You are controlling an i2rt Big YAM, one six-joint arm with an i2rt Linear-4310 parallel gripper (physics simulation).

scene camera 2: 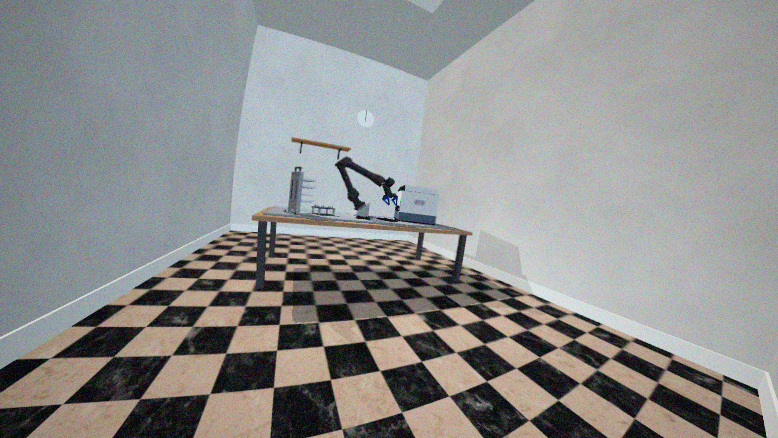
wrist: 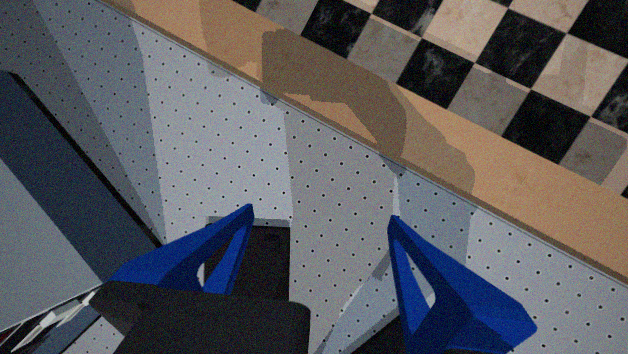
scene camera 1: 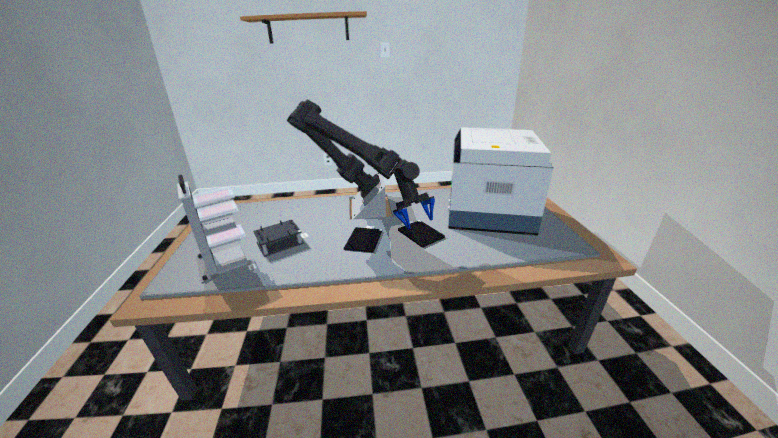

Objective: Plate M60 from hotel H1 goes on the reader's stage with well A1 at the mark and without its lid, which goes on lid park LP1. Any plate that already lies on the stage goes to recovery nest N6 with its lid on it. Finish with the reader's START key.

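Frame: origin at the arm's base, x ahead, y left, z up, level; millimetres.
Seen in the pictures: gripper, fingertip midpoint: point(scene camera 2: 392, 205) point(wrist: 319, 215) point(scene camera 1: 420, 224); arm's base at its link origin: point(scene camera 2: 359, 206) point(scene camera 1: 370, 186).
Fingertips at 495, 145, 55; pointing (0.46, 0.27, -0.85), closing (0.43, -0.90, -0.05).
Note:
Pixels of each thing's top centre, then the offset from my fingertips to it, as dx, dy, dz. "*": a spot on its surface instead.
- second black pad at a spot on its surface: point(wrist: 382, 345) * -135, -157, -136
- dark-blue reader at its top centre: point(scene camera 1: 498, 138) point(scene camera 2: 417, 188) -308, +393, +208
My gripper point(scene camera 1: 419, 222) point(scene camera 2: 390, 203) point(wrist: 319, 215) is open and empty, fingers pointing down above the front of a black pad point(scene camera 1: 421, 235) point(wrist: 267, 265). A second black pad point(scene camera 1: 363, 239) point(wrist: 382, 345) lies to its left in scene view 1. The white and dark-blue reader point(scene camera 1: 498, 190) point(scene camera 2: 419, 206) point(wrist: 30, 225) stands right of the gripper; its stage and START key cannot be made out. The grey hotel point(scene camera 1: 197, 228) point(scene camera 2: 295, 190) stands at the far left with pale, pink-topped plates point(scene camera 1: 213, 196) point(scene camera 1: 217, 210) point(scene camera 1: 225, 235) on its shelves. Plate and nest labels are unreadable.
A dark rack with short posts point(scene camera 1: 277, 232) point(scene camera 2: 323, 210) stands between the hotel and the pads. The wooden table edge point(scene camera 1: 381, 293) point(wrist: 175, 30) runs along the front. A wall shelf point(scene camera 1: 304, 16) point(scene camera 2: 321, 144) hangs behind the arm.

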